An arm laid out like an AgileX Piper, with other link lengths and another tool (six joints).
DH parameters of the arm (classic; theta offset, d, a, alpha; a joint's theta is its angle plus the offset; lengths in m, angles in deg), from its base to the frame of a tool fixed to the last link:
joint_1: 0 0.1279 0 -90
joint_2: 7.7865 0 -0.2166 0
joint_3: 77.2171 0 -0.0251 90
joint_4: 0 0.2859 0 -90
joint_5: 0 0 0 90
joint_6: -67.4 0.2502 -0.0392 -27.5
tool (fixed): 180 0.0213 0 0
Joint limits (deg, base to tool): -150..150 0..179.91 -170..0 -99.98..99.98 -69.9..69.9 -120..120
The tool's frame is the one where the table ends.
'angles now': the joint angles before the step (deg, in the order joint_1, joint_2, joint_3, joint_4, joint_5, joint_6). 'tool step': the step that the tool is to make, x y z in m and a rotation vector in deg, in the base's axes. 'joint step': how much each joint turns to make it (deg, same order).
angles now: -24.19, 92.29, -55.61, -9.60, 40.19, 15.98
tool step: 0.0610, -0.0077, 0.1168, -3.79, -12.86, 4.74
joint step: 0.00, -5.98, -11.78, 5.97, 3.86, -8.26
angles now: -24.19, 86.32, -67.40, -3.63, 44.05, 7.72
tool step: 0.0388, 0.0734, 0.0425, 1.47, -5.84, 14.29
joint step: 5.72, -0.13, -5.13, 11.05, 0.65, -12.99
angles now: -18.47, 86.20, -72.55, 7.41, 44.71, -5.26
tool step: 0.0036, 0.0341, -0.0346, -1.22, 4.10, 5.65
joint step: 5.01, 4.15, -0.01, -2.11, -0.51, -0.37
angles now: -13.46, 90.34, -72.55, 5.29, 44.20, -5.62
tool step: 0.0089, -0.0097, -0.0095, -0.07, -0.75, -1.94
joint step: -0.47, 2.09, -0.01, -0.79, -2.94, 1.70
